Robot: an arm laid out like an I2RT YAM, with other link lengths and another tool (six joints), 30 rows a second.
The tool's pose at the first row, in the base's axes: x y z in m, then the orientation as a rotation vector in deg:
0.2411, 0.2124, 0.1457, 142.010, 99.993, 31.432
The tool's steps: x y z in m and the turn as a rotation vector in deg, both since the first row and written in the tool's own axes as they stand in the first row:
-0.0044, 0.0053, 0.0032, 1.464, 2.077, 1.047
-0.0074, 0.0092, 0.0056, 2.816, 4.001, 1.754
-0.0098, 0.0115, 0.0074, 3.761, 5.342, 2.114
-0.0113, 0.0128, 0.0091, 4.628, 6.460, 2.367
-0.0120, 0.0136, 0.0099, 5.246, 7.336, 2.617
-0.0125, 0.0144, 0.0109, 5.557, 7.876, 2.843
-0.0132, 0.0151, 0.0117, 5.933, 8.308, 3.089
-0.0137, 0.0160, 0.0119, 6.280, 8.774, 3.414
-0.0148, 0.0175, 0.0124, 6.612, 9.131, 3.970
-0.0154, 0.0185, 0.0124, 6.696, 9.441, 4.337
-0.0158, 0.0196, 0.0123, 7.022, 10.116, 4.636
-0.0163, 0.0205, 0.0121, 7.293, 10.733, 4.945
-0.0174, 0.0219, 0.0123, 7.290, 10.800, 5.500
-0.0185, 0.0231, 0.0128, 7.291, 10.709, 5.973
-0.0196, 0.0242, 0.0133, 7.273, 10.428, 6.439
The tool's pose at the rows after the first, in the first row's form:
0.2456, 0.2069, 0.1429, 144.370, 100.550, 33.226
0.2490, 0.2032, 0.1409, -144.106, -99.839, -34.382
0.2509, 0.2004, 0.1392, -142.746, -98.778, -34.918
0.2522, 0.1988, 0.1376, -141.530, -97.944, -35.270
0.2530, 0.1980, 0.1368, -140.650, -97.231, -35.603
0.2539, 0.1974, 0.1360, -140.200, -96.709, -35.878
0.2545, 0.1966, 0.1352, -139.807, -96.182, -35.965
0.2553, 0.1959, 0.1351, -139.459, -95.546, -36.118
0.2565, 0.1944, 0.1348, -139.360, -94.641, -36.167
0.2572, 0.1935, 0.1349, -139.317, -94.046, -36.417
0.2580, 0.1927, 0.1351, -138.795, -93.390, -36.809
0.2586, 0.1919, 0.1354, -138.356, -92.748, -37.192
0.2596, 0.1904, 0.1353, -138.673, -91.995, -37.265
0.2605, 0.1891, 0.1349, -139.054, -91.396, -37.166
0.2614, 0.1877, 0.1344, -139.588, -90.865, -36.884

